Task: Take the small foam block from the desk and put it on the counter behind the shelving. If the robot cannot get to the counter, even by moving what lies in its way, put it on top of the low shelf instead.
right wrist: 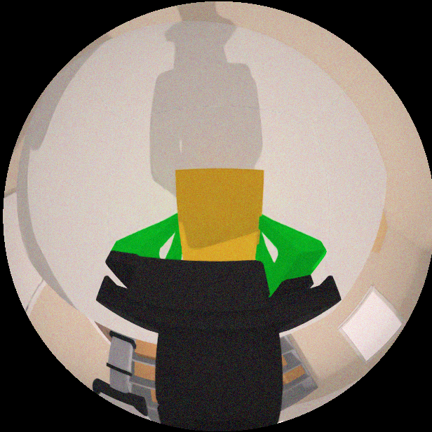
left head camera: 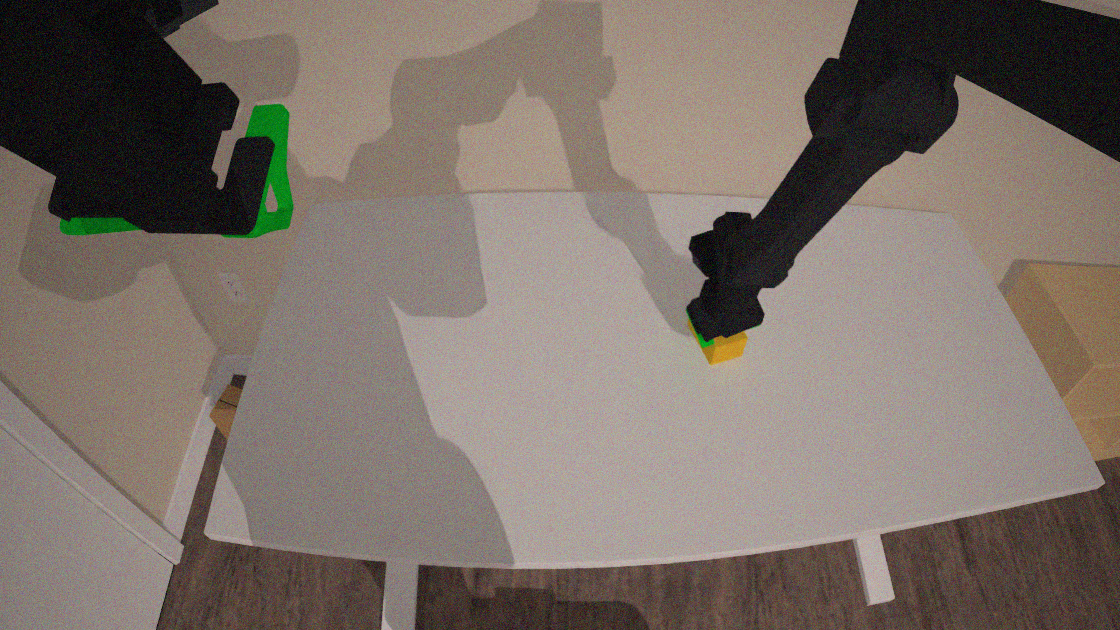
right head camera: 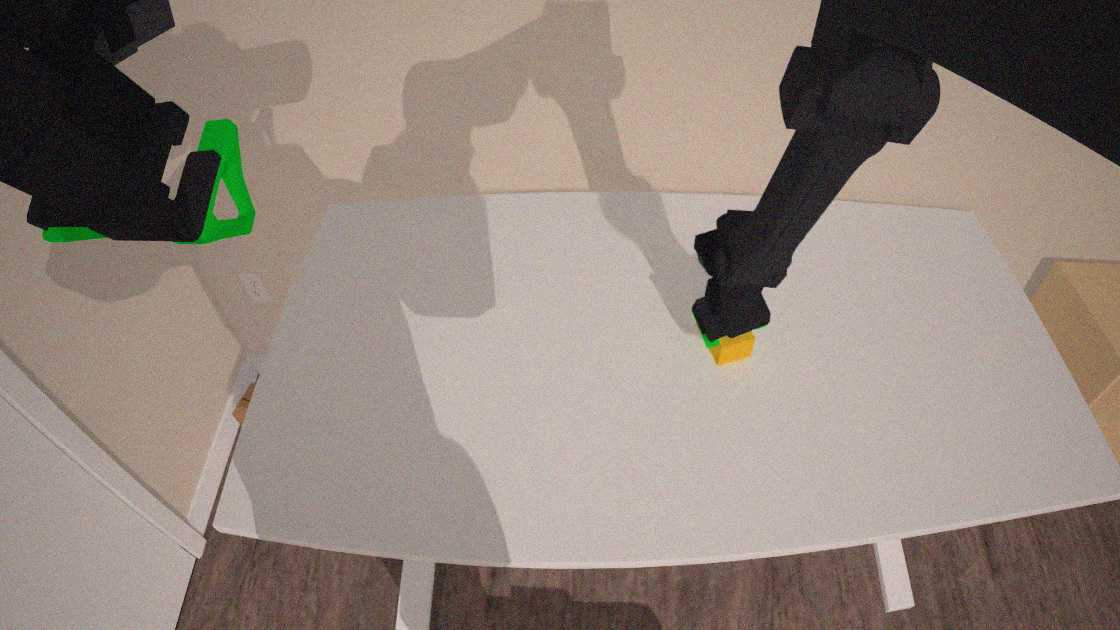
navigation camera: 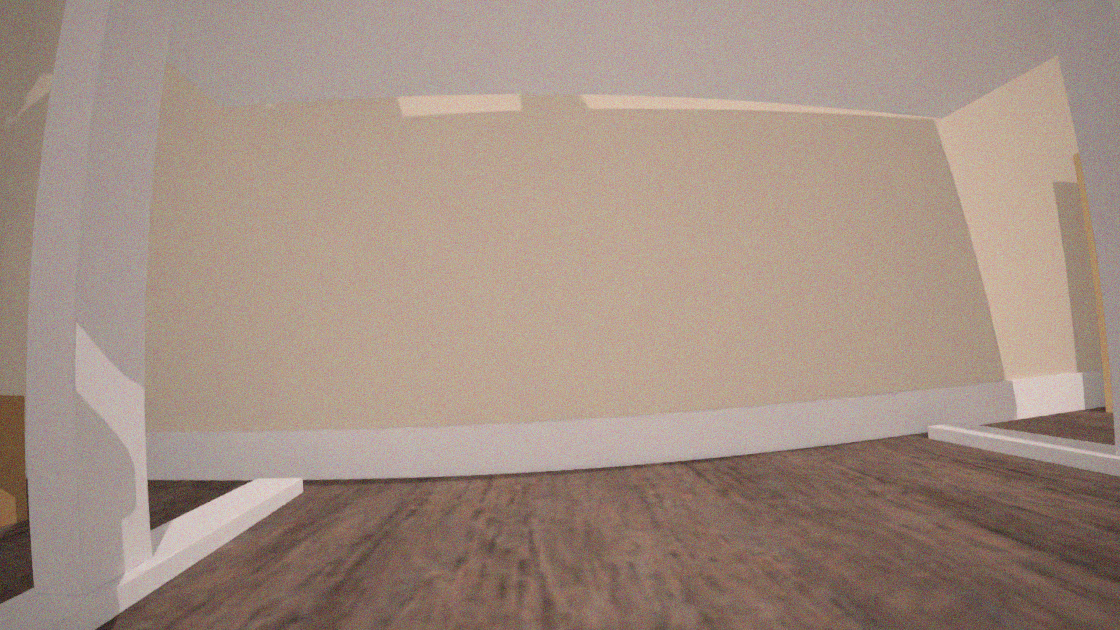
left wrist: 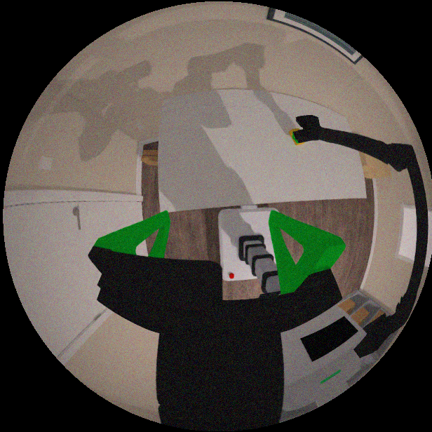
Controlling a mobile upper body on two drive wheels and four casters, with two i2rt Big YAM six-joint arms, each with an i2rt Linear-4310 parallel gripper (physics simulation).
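Frame: origin at the left arm's base, x back, y right, z up, level; millimetres.
Seen in the pictures: left gripper, fingertip midpoint: [left head camera: 224, 216] [right head camera: 196, 223]; right gripper, fingertip midpoint: [left head camera: 716, 331] [right head camera: 724, 332].
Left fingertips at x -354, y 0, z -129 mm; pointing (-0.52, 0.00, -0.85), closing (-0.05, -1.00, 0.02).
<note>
Pixels of each thing's middle, then the offset from my left fingertips to it. "spot": a spot on its surface instead. Level surfaces: height alone.
- yellow foam block, body centre: [right head camera: 725, 331] [left head camera: 717, 330] dx -389, dy +449, dz -538 mm
- desk, surface height: dz -560 mm
- tan wooden box-like piece, surface spot: [right head camera: 1096, 329] spot: dx -541, dy +1529, dz -685 mm
- cardboard box, body centre: [left head camera: 260, 429] dx -543, dy -656, dz -1190 mm
- wooden floor, surface height: dz -1280 mm
The yellow foam block [left head camera: 728, 348] [right head camera: 735, 349] [right wrist: 220, 205] is at the desk [left head camera: 595, 470] [right head camera: 603, 470] [left wrist: 300, 180] [right wrist: 320, 150], right of its middle in the head views. My right gripper [right wrist: 218, 215] is shut on the block, with a green finger pressed to each side of it. Whether the block touches the desk top is hard to tell. My left gripper [left wrist: 219, 215] is open and empty, high up at the left, off the desk's left end in the head views. The counter and the low shelf cannot be made out for certain.
A tan wooden box-like piece [left head camera: 1096, 336] [right head camera: 1096, 329] stands at the desk's right end. A cardboard box [left head camera: 227, 407] shows past its left end. A white door [left wrist: 50, 250] is at the left. White desk legs [left head camera: 873, 568] [navigation camera: 86, 470] stand on the wooden floor [navigation camera: 587, 548].
</note>
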